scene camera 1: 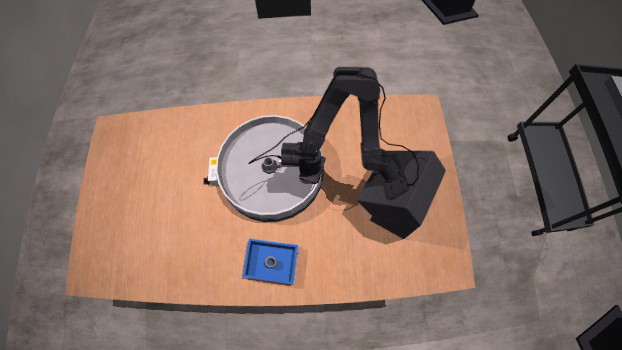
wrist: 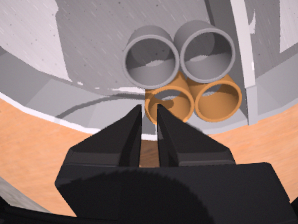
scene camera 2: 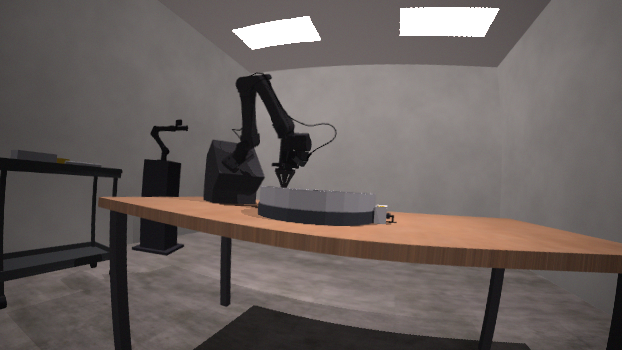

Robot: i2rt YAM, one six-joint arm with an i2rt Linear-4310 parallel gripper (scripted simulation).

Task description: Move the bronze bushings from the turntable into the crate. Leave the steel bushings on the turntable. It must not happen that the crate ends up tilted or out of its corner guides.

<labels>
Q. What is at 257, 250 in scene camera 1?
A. A blue crate.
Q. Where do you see a steel bushing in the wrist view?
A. At 220, 61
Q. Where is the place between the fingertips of my gripper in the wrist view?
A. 149, 111
</labels>
